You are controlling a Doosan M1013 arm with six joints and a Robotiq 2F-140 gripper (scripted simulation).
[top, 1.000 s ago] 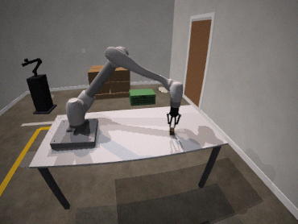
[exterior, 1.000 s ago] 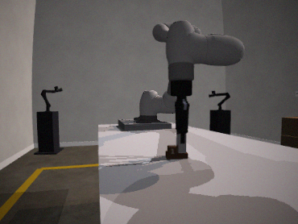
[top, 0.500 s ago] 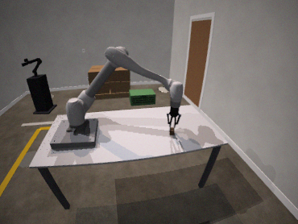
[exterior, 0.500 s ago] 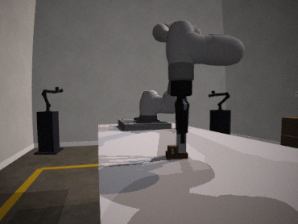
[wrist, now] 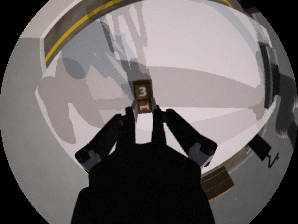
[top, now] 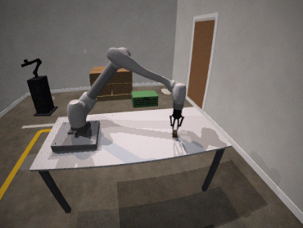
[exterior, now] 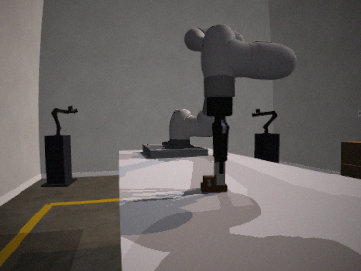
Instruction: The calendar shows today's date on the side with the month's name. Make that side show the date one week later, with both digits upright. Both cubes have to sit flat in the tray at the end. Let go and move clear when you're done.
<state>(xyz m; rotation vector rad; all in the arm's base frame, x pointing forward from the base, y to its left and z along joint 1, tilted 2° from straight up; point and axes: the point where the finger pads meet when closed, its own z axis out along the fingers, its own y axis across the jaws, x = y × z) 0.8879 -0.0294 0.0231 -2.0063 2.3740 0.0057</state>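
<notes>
The brown tray is 2 cm to the right of my hand and 4 cm below it.
</notes>
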